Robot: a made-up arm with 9 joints. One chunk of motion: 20 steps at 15 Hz.
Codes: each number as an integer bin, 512 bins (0 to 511) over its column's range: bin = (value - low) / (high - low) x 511, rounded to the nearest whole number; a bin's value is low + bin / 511 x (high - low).
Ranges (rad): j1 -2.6..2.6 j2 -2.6..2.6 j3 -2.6..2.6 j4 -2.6..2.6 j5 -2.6..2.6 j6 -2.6..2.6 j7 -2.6..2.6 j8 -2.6..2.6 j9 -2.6..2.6
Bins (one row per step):
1: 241 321 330 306 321 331 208 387 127
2: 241 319 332 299 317 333 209 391 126
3: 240 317 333 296 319 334 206 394 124
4: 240 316 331 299 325 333 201 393 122
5: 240 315 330 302 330 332 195 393 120
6: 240 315 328 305 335 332 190 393 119
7: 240 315 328 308 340 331 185 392 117
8: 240 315 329 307 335 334 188 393 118
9: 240 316 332 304 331 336 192 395 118
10: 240 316 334 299 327 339 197 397 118
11: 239 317 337 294 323 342 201 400 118
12: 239 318 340 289 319 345 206 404 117
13: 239 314 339 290 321 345 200 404 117
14: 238 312 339 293 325 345 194 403 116
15: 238 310 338 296 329 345 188 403 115
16: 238 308 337 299 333 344 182 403 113
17: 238 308 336 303 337 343 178 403 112
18: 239 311 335 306 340 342 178 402 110
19: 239 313 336 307 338 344 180 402 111
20: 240 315 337 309 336 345 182 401 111
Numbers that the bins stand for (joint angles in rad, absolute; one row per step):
1: -0.1476 0.6665 0.7581 0.5139 0.6665 0.7683 -0.4834 1.3382 -1.3076
2: -0.1476 0.6462 0.7785 0.4427 0.6258 0.7886 -0.4732 1.3789 -1.3178
3: -0.1577 0.6258 0.7886 0.4121 0.6462 0.7988 -0.5037 1.4094 -1.3382
4: -0.1577 0.6157 0.7683 0.4427 0.7072 0.7886 -0.5546 1.3992 -1.3585
5: -0.1577 0.6055 0.7581 0.4732 0.7581 0.7785 -0.6157 1.3992 -1.3789
6: -0.1577 0.6055 0.7378 0.5037 0.8090 0.7785 -0.6665 1.3992 -1.3890
7: -0.1577 0.6055 0.7378 0.5342 0.8599 0.7683 -0.7174 1.3890 -1.4094
8: -0.1577 0.6055 0.7479 0.5241 0.8090 0.7988 -0.6869 1.3992 -1.3992
9: -0.1577 0.6157 0.7785 0.4935 0.7683 0.8192 -0.6462 1.4196 -1.3992
10: -0.1577 0.6157 0.7988 0.4427 0.7276 0.8497 -0.5953 1.4399 -1.3992
11: -0.1679 0.6258 0.8294 0.3918 0.6869 0.8802 -0.5546 1.4705 -1.3992
12: -0.1679 0.6360 0.8599 0.3409 0.6462 0.9108 -0.5037 1.5112 -1.4094
13: -0.1679 0.5953 0.8497 0.3511 0.6665 0.9108 -0.5648 1.5112 -1.4094
14: -0.1781 0.5750 0.8497 0.3816 0.7072 0.9108 -0.6258 1.5010 -1.4196
15: -0.1781 0.5546 0.8395 0.4121 0.7479 0.9108 -0.6869 1.5010 -1.4297
16: -0.1781 0.5342 0.8294 0.4427 0.7886 0.9006 -0.7479 1.5010 -1.4501
17: -0.1781 0.5342 0.8192 0.4834 0.8294 0.8904 -0.7886 1.5010 -1.4603
18: -0.1679 0.5648 0.8090 0.5139 0.8599 0.8802 -0.7886 1.4908 -1.4806
19: -0.1679 0.5851 0.8192 0.5241 0.8395 0.9006 -0.7683 1.4908 -1.4705
20: -0.1577 0.6055 0.8294 0.5444 0.8192 0.9108 -0.7479 1.4806 -1.4705

